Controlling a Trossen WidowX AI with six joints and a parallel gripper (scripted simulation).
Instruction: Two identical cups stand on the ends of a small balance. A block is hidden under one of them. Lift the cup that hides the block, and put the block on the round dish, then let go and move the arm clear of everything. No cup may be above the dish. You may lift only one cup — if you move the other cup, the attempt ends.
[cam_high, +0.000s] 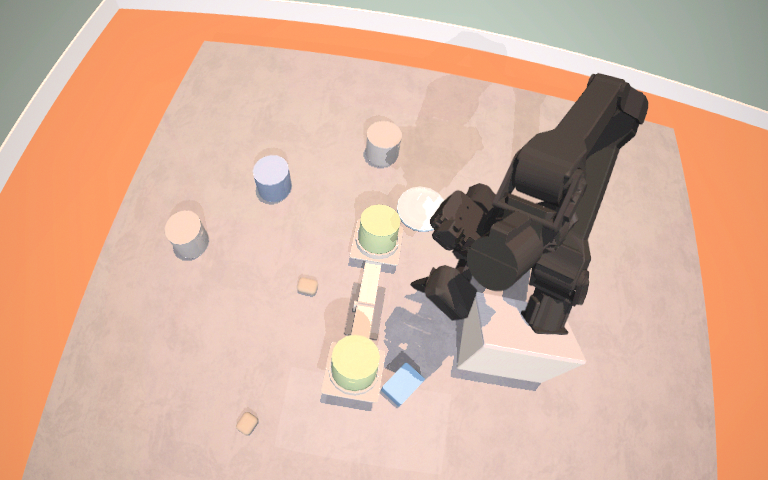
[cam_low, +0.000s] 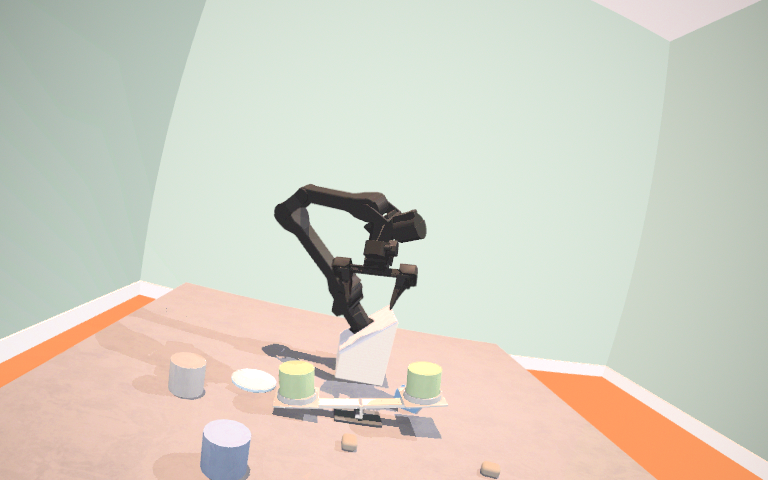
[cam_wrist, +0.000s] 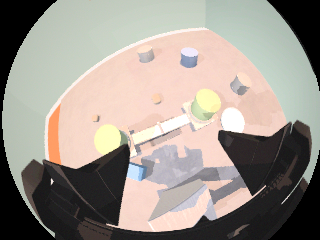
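The pale green block lies 5 cm ahead of my gripper tip, 12 cm to the right of it and 18 cm below it. From my gripper tip the other things lie so: blue block 1 cm ahead, 14 cm to the left, 21 cm below; then lilac-blue cylinder 28 cm ahead, 24 cm to the right, 19 cm below; then round light blue dish 3 cm behind, 21 cm to the right, 22 cm below.
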